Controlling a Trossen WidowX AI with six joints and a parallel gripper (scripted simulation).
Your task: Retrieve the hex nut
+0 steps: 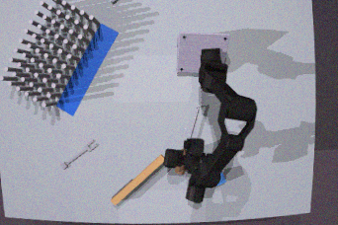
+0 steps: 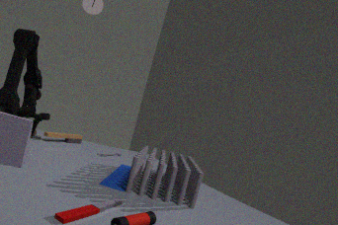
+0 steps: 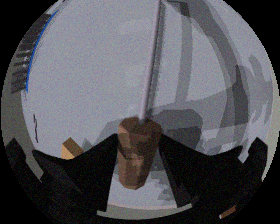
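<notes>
Right now my gripper tip is 70 mm to the left of the brown-handled hook tool and 30 mm past it. From my gripper tip the other things lie so: wrench (410 mm ahead, 20 mm to the right, 10 mm below); then blue taped strip (350 mm ahead, 340 mm to the right, 10 mm below); then hex nut (470 mm to the right, 460 mm ahead, 10 mm below).
</notes>
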